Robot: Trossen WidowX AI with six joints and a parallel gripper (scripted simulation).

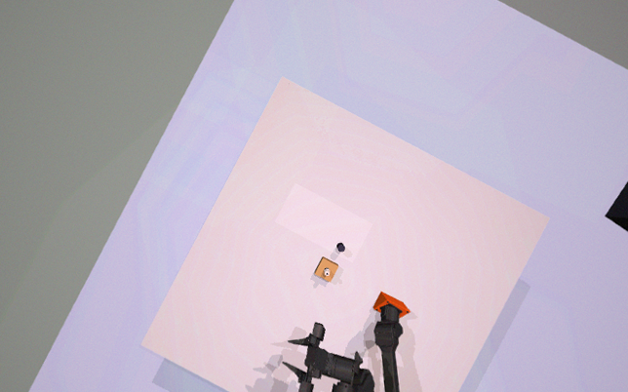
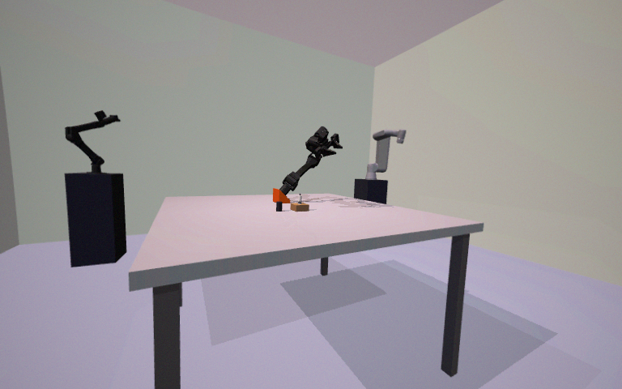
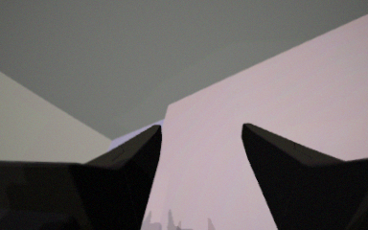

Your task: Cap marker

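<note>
Now: the marker cap 320 mm to the right of my gripper tip, 300 mm below it and 20 mm behind it. The rest, counted from my gripper tip: holder block (310 mm below, 210 mm to the right, 30 mm behind).
</note>
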